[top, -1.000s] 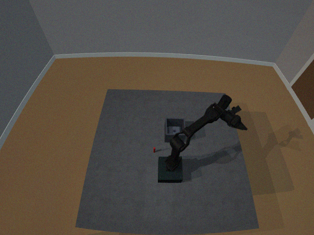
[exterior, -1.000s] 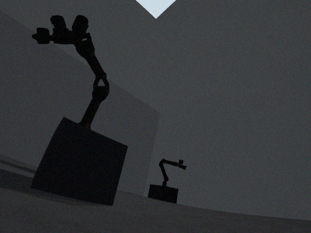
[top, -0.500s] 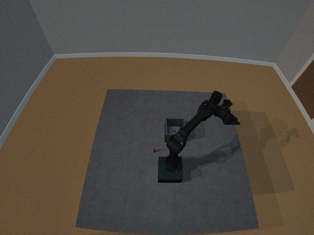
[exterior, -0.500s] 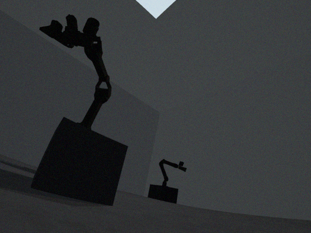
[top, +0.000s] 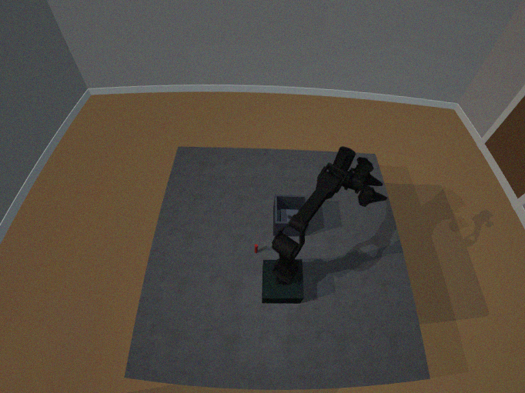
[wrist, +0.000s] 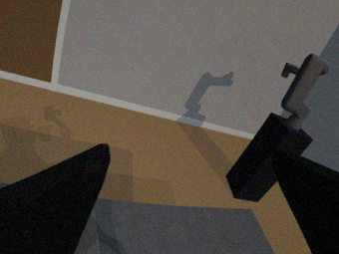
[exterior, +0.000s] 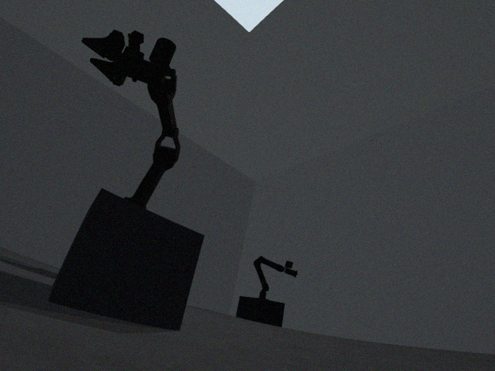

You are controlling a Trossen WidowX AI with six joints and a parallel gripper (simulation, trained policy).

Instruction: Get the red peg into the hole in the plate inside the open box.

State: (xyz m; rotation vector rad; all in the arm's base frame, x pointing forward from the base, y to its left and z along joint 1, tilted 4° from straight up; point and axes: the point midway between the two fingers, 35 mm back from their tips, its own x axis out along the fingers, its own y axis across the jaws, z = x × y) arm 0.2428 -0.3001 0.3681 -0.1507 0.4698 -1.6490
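Right now my gripper tip is 46 cm above the red peg, 45 cm to the right of it and 8 cm past it. Round my gripper tip: plate: 45 cm below, 30 cm to the left, 11 cm ahead.
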